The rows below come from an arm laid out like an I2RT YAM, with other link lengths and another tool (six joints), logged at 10 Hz.
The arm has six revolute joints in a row. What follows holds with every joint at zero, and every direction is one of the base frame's.
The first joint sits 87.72 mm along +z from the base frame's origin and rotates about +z.
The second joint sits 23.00 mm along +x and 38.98 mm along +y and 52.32 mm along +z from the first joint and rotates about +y.
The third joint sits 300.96 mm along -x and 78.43 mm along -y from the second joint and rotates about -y.
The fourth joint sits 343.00 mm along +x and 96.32 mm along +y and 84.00 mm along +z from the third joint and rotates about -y.
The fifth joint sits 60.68 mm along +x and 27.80 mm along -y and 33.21 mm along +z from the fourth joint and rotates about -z.
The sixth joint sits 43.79 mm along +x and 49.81 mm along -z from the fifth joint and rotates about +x.
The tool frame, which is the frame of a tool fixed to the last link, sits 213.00 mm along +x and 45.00 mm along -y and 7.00 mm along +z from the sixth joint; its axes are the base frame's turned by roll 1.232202, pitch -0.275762 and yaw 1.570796 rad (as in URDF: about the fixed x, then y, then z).
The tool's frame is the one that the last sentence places.
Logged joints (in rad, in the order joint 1, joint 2, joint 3, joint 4, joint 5, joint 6), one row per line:
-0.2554 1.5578 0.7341 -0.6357 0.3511 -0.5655
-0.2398 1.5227 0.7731 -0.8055 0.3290 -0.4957
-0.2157 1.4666 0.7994 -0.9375 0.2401 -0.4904
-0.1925 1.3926 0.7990 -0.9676 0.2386 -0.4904
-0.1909 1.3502 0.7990 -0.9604 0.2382 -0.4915
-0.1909 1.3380 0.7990 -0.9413 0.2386 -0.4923
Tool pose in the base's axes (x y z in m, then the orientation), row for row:
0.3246 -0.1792 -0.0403 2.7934 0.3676 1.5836
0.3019 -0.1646 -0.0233 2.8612 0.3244 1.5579
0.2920 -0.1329 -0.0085 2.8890 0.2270 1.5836
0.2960 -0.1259 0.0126 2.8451 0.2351 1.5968
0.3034 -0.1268 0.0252 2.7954 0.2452 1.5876
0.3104 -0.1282 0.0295 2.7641 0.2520 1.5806
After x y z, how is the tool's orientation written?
As angles about the fixed x, y, z axes (roll, pitch, yaw), in radians.
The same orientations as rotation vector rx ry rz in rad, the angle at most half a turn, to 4 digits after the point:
1.7930 1.9389 -0.0144
1.8890 1.9530 -0.0470
1.9410 2.0237 0.0288
1.8962 2.0161 0.0679
1.8684 1.9838 0.1043
1.8513 1.9623 0.1257

